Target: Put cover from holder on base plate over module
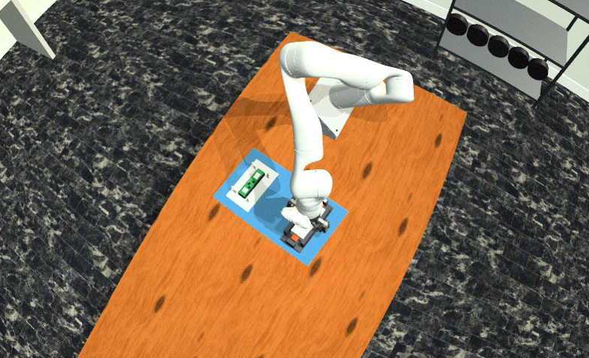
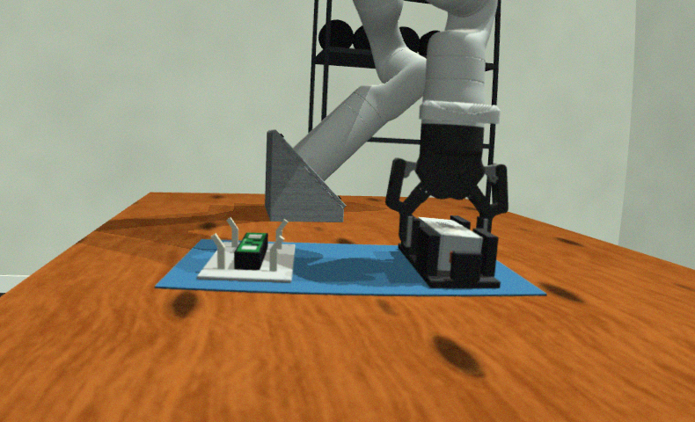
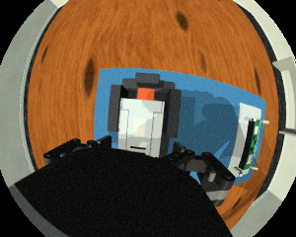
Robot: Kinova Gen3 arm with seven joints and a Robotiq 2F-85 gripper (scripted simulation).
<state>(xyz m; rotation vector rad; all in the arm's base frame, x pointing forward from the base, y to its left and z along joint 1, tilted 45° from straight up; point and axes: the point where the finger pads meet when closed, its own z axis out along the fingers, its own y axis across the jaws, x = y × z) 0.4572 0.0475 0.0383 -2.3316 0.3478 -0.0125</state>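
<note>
My gripper is now right at the cover.
</note>
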